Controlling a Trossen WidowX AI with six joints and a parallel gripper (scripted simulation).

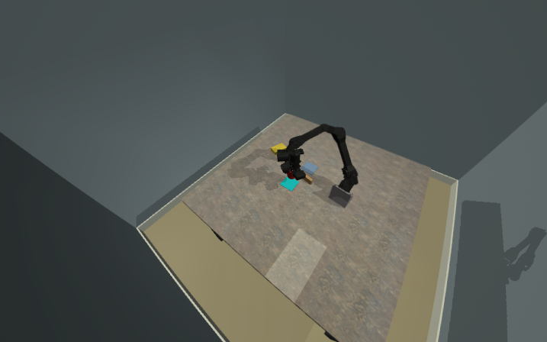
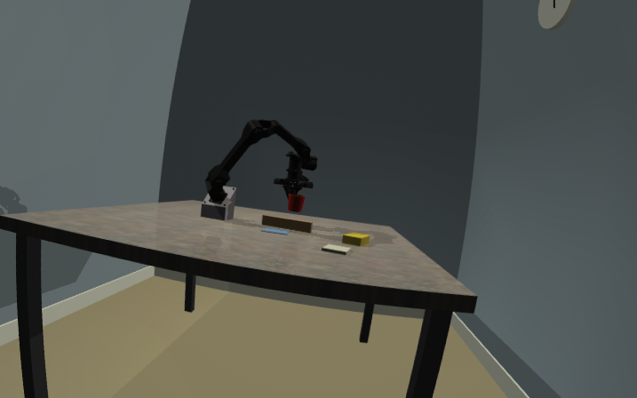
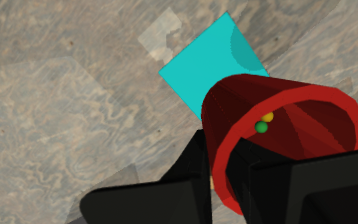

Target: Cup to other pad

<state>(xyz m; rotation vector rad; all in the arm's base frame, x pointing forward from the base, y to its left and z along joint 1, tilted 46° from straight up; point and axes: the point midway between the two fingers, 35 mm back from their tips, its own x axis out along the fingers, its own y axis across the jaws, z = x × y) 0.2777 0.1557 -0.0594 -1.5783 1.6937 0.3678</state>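
Now: gripper tip 4 cm short of the green marble, 3 cm to the left of it and 2 cm above it. Round my gripper tip: cyan pad: 11 cm below, 3 cm ahead; then yellow marble: 4 cm ahead, 2 cm to the right, 2 cm below; then red cup: 3 cm ahead, 1 cm to the right.
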